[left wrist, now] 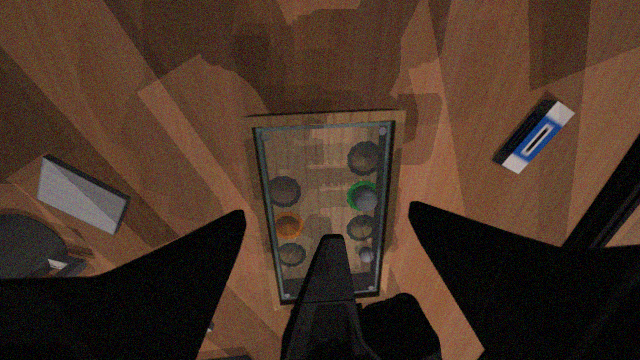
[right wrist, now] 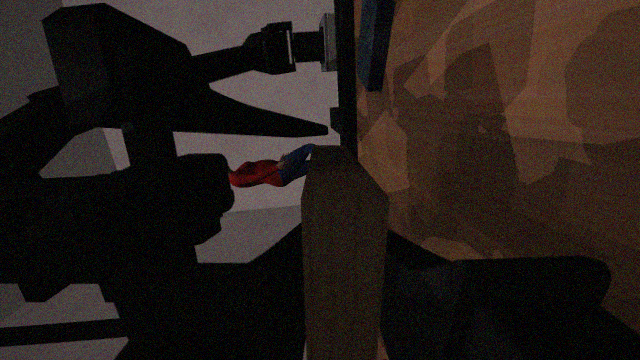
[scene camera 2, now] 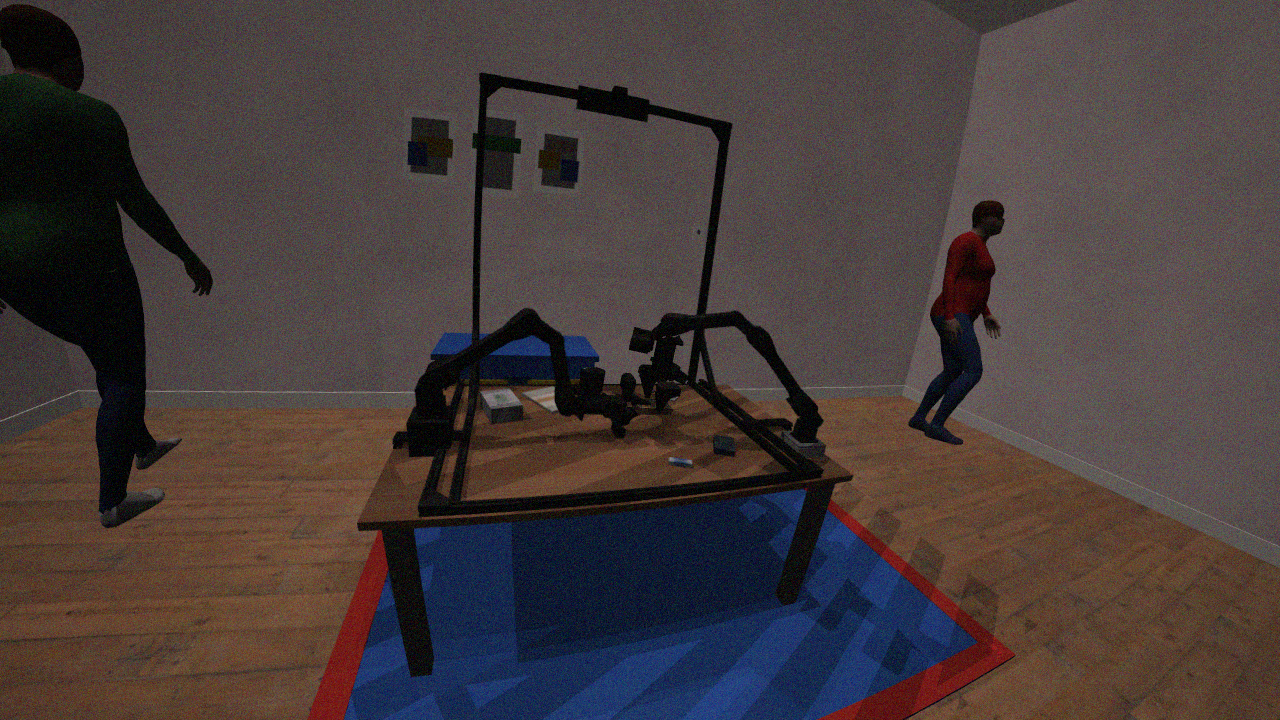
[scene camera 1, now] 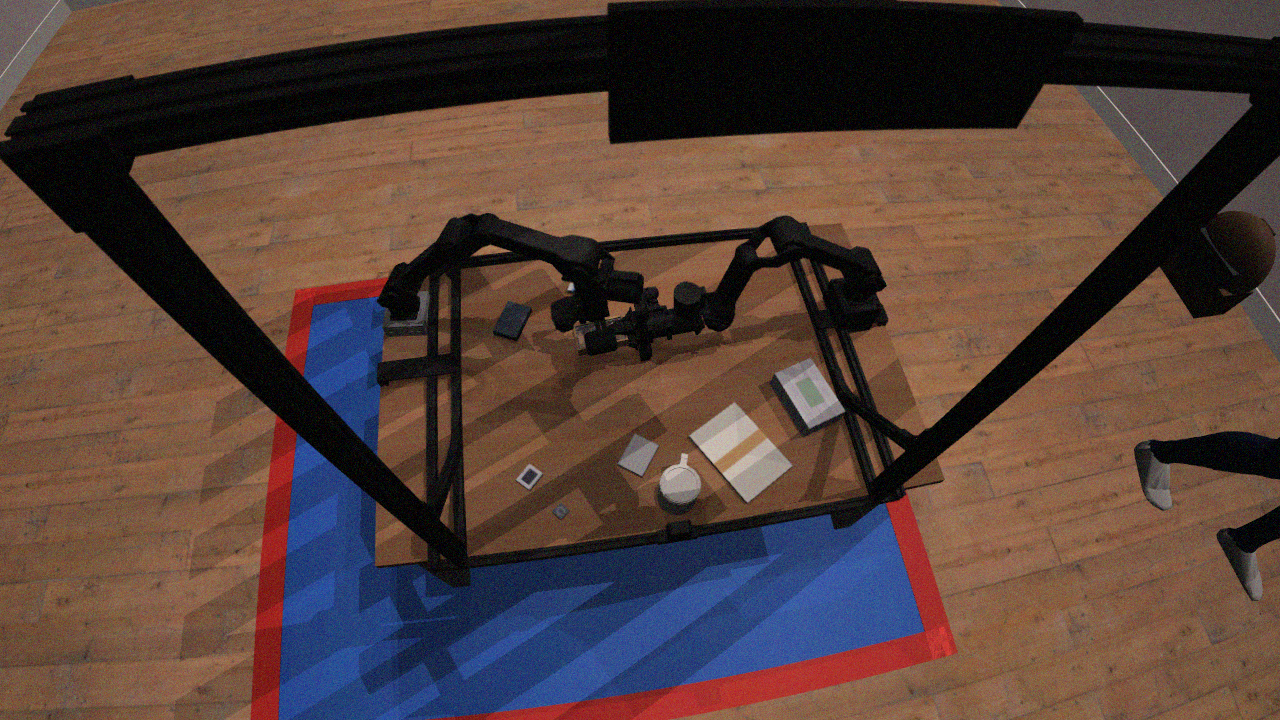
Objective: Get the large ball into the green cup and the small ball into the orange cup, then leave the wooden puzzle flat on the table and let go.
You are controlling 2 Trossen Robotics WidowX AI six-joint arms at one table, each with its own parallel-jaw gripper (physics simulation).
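Places are measured from the left arm's base along level axes (x back, y right, z up), in centimetres.
Where they show: left gripper, fingertip midpoint: (left wrist: 327, 213) (scene camera 2: 652, 406); right gripper, fingertip midpoint: (left wrist: 330, 223) (right wrist: 336, 224) (scene camera 2: 650, 407); left arm's base at its link origin: (right wrist: 322, 46) (scene camera 2: 803, 438) (scene camera 1: 405, 308); right arm's base at its link origin: (scene camera 2: 430, 413) (scene camera 1: 856, 293).
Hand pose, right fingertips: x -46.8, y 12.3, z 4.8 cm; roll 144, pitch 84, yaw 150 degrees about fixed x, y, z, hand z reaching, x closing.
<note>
Each offset is from my right fingertips to the top centre of the thing. "spot": to the spot under its first point.
The wooden puzzle {dx +0.5, dy +0.3, dz +1.9 cm} (left wrist: 326, 118) (right wrist: 343, 221) is a flat box under a clear lid, seen from above in the left wrist view and edge-on in the right wrist view. The large ball {dx +1.5, dy -1.8, dz +0.2 cm} (left wrist: 365, 201) sits in the green cup {spot: dx +2.4, dy -0.7, dz +0.7 cm} (left wrist: 353, 194). The orange cup {spot: dx +0.4, dy +2.2, dz +1.0 cm} (left wrist: 288, 226) is empty. The small ball {dx -2.2, dy -2.6, dz +0.3 cm} (left wrist: 366, 254) lies loose near the puzzle's near right corner, beside a grey cup. My right gripper (left wrist: 330, 223) (scene camera 1: 632, 330) (scene camera 2: 615, 416) is shut on the puzzle's near edge. My left gripper (left wrist: 327, 213) (scene camera 1: 586, 317) (scene camera 2: 656, 382) is open and empty above the puzzle.
Several other grey cups sit in the puzzle. On the table lie a white mug {spot: dx -13.7, dy +34.5, dz -0.5 cm} (scene camera 1: 680, 485), a striped pad {dx -28.2, dy +25.2, dz -8.0 cm} (scene camera 1: 740, 452), a grey box {dx -44.6, dy +14.1, dz -4.0 cm} (scene camera 1: 809, 393), a dark block {dx +21.3, dy -9.7, dz -7.1 cm} (scene camera 1: 513, 320) and a grey card {dx -6.5, dy +24.8, dz -8.3 cm} (scene camera 1: 637, 455). Black frame rails (scene camera 1: 455, 400) border the table. A person (scene camera 2: 962, 322) stands at the far right.
</note>
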